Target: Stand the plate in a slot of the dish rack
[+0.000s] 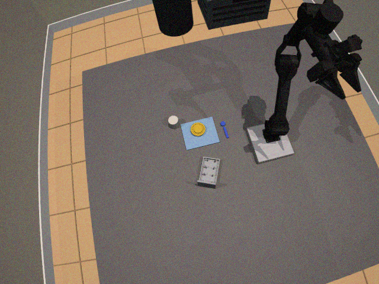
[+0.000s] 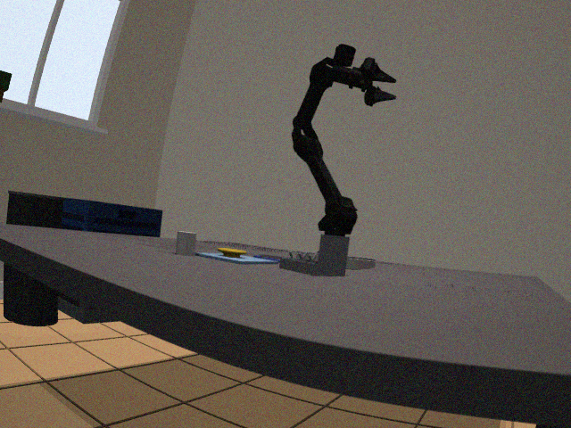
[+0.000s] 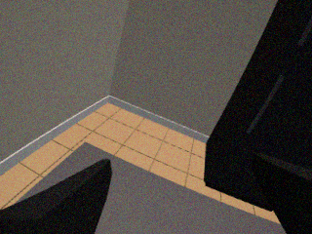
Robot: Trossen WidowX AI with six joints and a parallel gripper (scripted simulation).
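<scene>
Right now the yellow plate is 51 cm below my gripper tip, 38 cm ahead of it and 24 cm to the right of it. From my gripper tip the other things lie so: grey dish rack 51 cm below, 38 cm ahead, 3 cm to the right; then blue spoon 53 cm below, 26 cm ahead, 22 cm to the right; then light blue mat 53 cm below, 38 cm ahead, 22 cm to the right.
</scene>
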